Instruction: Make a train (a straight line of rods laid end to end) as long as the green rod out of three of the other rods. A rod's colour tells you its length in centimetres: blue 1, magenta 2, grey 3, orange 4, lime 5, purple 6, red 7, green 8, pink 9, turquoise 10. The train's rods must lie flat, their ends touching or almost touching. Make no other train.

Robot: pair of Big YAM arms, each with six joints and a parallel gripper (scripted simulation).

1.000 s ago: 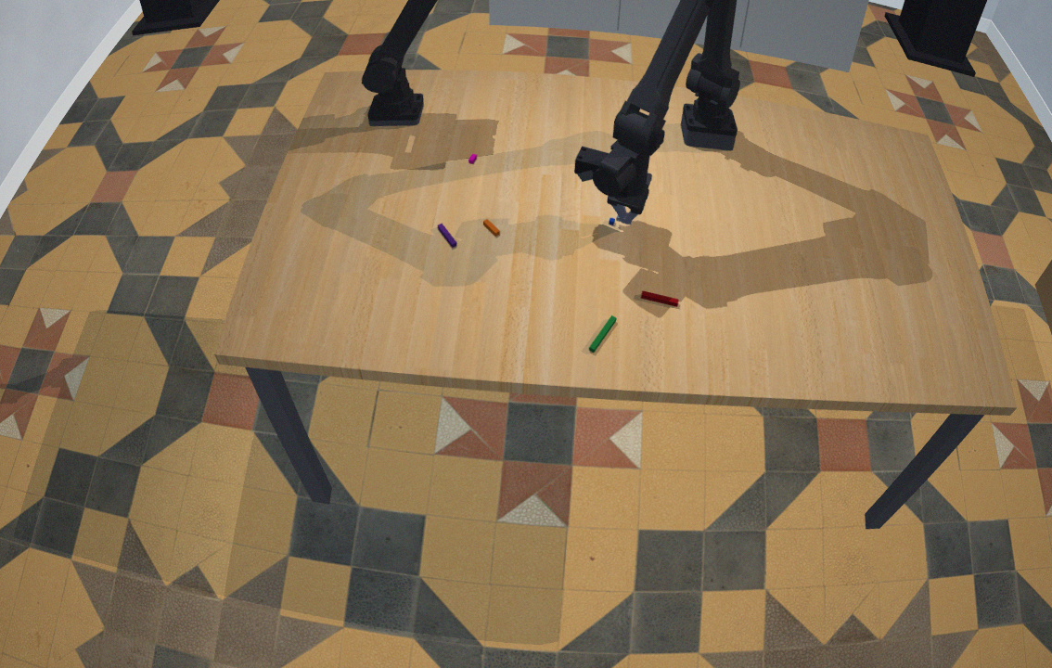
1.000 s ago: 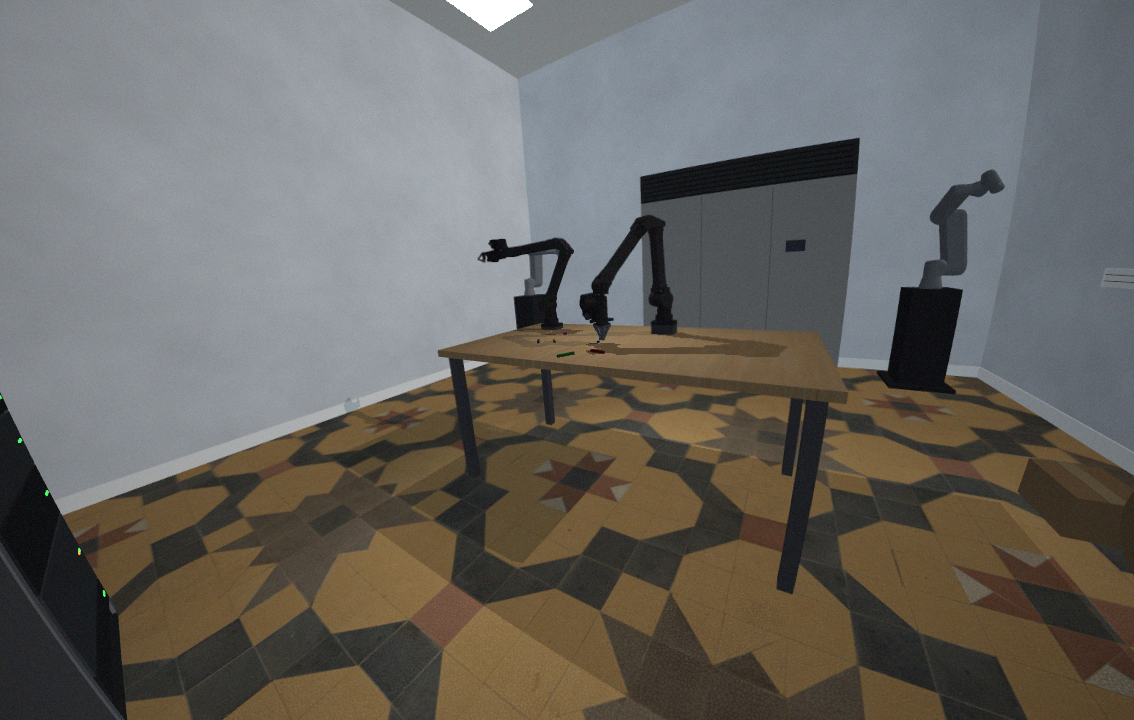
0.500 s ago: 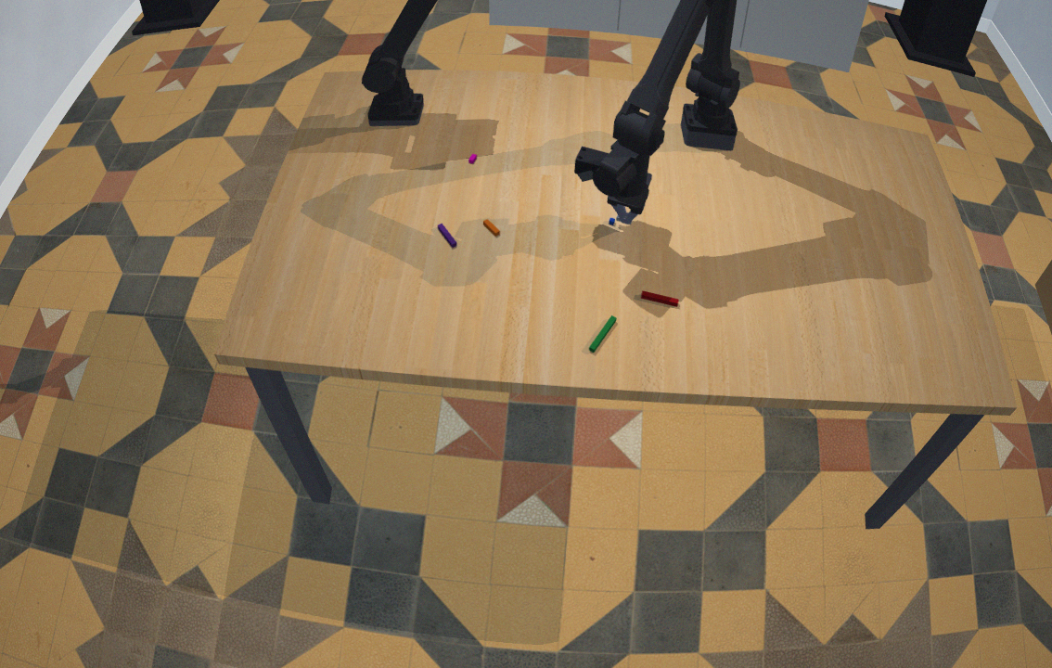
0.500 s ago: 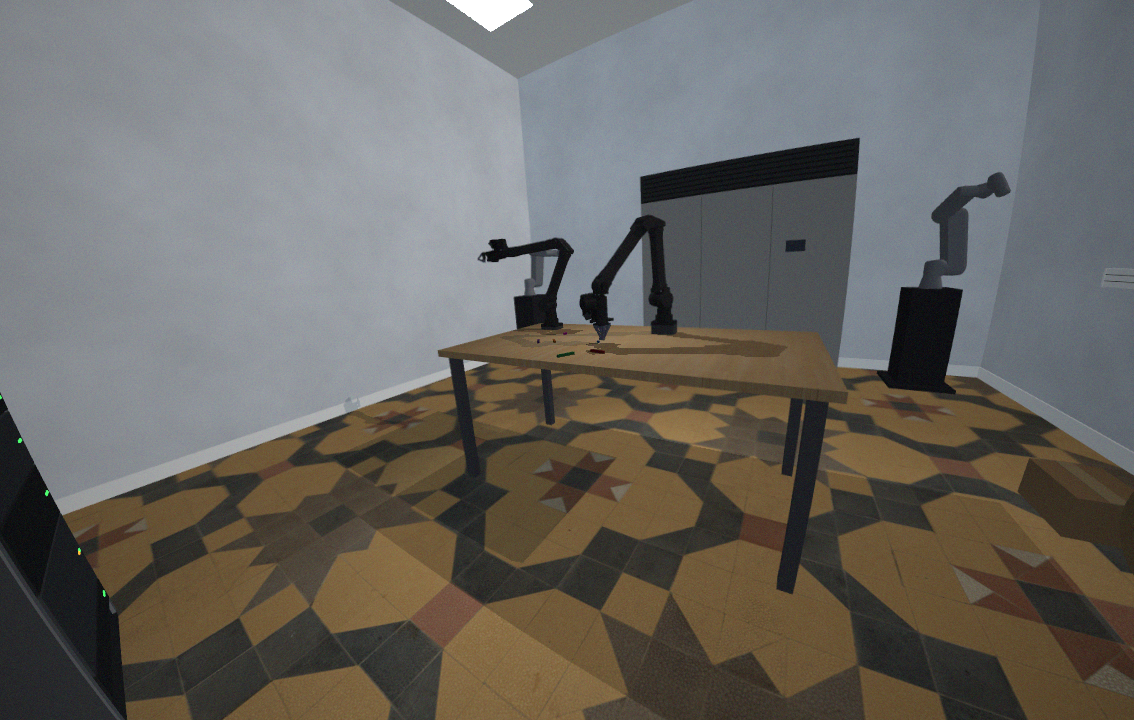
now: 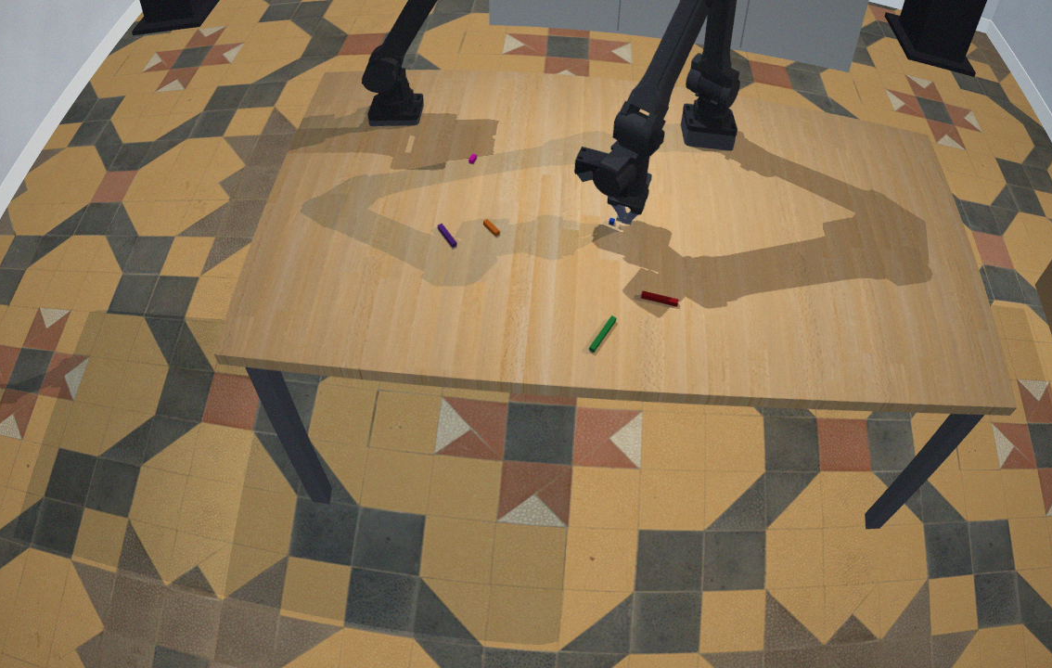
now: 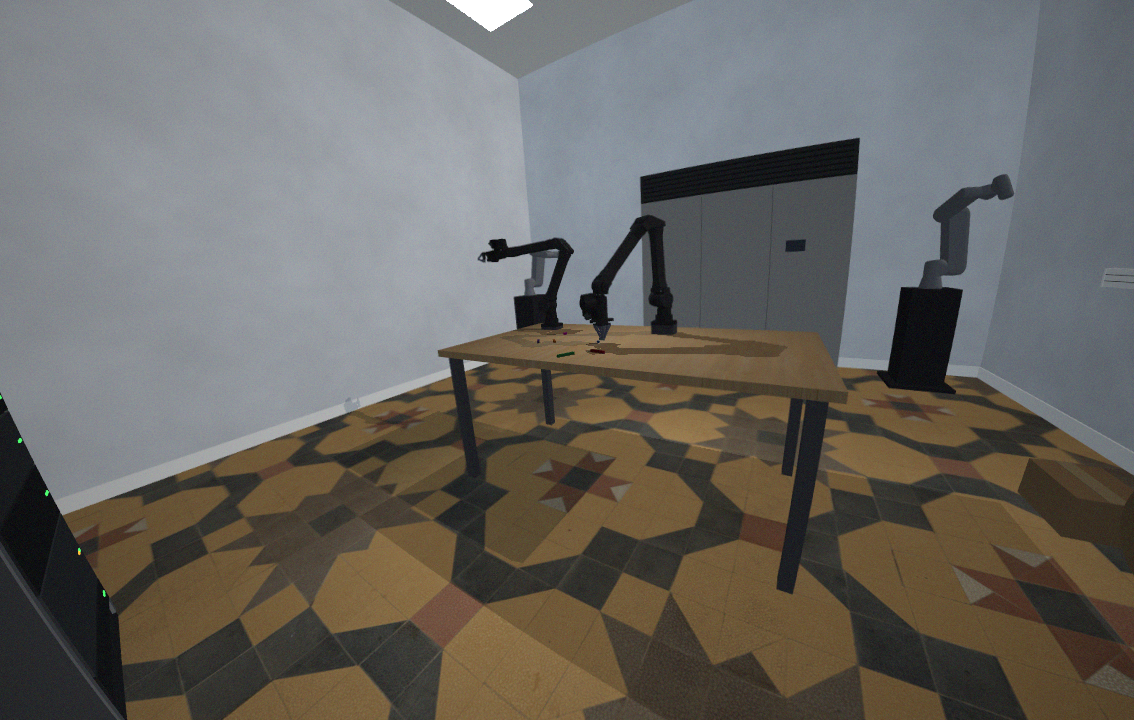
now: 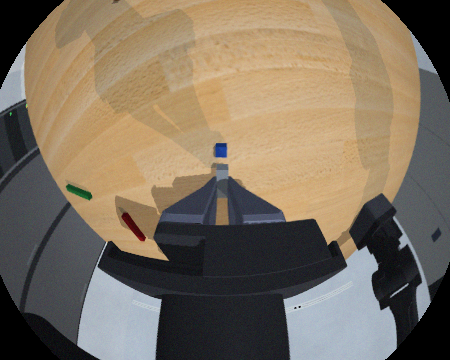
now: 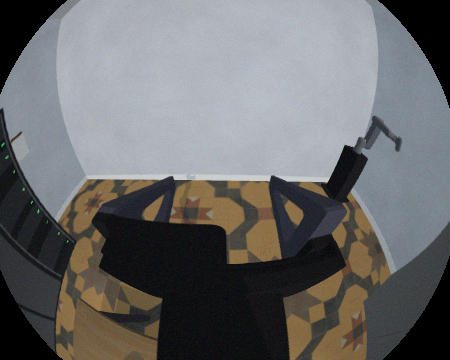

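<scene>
Right now my left hand is right at the grey rod. From my left hand the other things lie so: green rod (26 cm ahead, 4 cm to the right, 2 cm below); blue rod (1 cm behind, 3 cm to the right, 2 cm below); red rod (18 cm ahead, 6 cm to the left, 2 cm below).
</scene>
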